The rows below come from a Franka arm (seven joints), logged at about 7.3 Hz.
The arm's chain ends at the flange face. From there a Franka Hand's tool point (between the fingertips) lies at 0.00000 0.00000 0.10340 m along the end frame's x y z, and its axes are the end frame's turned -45 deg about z.
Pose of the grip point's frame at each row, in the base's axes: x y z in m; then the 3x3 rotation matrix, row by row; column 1 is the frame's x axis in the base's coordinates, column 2 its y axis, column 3 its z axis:
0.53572, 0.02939, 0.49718; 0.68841, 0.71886, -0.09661; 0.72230, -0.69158, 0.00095; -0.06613, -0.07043, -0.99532
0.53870, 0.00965, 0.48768; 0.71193, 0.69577, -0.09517; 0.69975, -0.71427, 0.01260; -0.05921, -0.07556, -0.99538
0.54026, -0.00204, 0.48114; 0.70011, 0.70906, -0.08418; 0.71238, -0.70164, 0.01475; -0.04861, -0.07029, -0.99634
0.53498, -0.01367, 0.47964; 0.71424, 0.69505, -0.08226; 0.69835, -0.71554, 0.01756; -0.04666, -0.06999, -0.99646
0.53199, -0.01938, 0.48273; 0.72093, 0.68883, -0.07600; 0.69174, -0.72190, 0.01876; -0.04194, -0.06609, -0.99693
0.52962, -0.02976, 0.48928; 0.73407, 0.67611, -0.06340; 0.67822, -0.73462, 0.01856; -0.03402, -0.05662, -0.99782
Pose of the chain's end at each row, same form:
0.54571, 0.02929, 0.60010; 0.99509, 0.02153, -0.09661; 0.02172, -0.99976, 0.00095; -0.09656, -0.00304, -0.99532
0.54854, 0.00835, 0.59060; 0.99539, -0.01143, -0.09517; -0.01027, -0.99986, 0.01260; -0.09530, -0.01156, -0.99538
0.54896, -0.00357, 0.58416; 0.99643, 0.00633, -0.08418; 0.00759, -0.99986, 0.01475; -0.08407, -0.01533, -0.99634
0.54349, -0.01549, 0.58267; 0.99652, -0.01357, -0.08226; -0.01216, -0.99977, 0.01756; -0.08248, -0.01650, -0.99646
0.53985, -0.02132, 0.58581; 0.99685, -0.02270, -0.07600; -0.02133, -0.99959, 0.01876; -0.07639, -0.01708, -0.99693
0.53618, -0.03168, 0.59245; 0.99715, -0.04098, -0.06340; -0.03988, -0.99903, 0.01856; -0.06409, -0.01598, -0.99782

